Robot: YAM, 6 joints.
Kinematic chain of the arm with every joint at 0, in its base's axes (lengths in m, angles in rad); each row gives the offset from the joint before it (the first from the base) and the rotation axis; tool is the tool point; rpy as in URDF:
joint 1: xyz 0 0 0.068 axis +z
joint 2: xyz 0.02 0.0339 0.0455 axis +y
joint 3: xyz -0.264 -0.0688 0 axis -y
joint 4: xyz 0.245 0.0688 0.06 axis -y
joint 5: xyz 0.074 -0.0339 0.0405 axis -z
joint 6: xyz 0.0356 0 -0.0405 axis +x
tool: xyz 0 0 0 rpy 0 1.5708 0
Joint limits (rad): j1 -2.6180..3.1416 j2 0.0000..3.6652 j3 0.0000..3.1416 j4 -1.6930..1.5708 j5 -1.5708..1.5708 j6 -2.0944..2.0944
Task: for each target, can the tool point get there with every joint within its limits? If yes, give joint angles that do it. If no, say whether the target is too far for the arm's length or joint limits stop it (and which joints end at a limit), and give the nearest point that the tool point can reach.
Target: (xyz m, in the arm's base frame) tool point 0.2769 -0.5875 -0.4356
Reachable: no: too far | nearest point 0.2129 -0.4517 -0.2794 | short by 0.217 m
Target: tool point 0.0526 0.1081 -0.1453
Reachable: yes | joints 1.3965 3.0063 0.7386 0.0197 1.1871 -0.1437
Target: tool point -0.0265 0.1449 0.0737
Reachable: yes | joints 1.6325 1.5594 0.3952 -0.6251 -0.5155 0.3935
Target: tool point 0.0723 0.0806 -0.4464
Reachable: no: joint limits stop it (at a limit: joint 2) | nearest point 0.0907 0.1011 -0.3623 | short by 0.088 m
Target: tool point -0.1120 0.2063 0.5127
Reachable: yes | joints 1.9616 1.2699 1.7266 -0.6061 -0.7777 -1.4424
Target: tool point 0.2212 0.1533 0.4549
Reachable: yes | joints 0.6962 1.2624 1.1265 0.8250 0.7483 0.0155
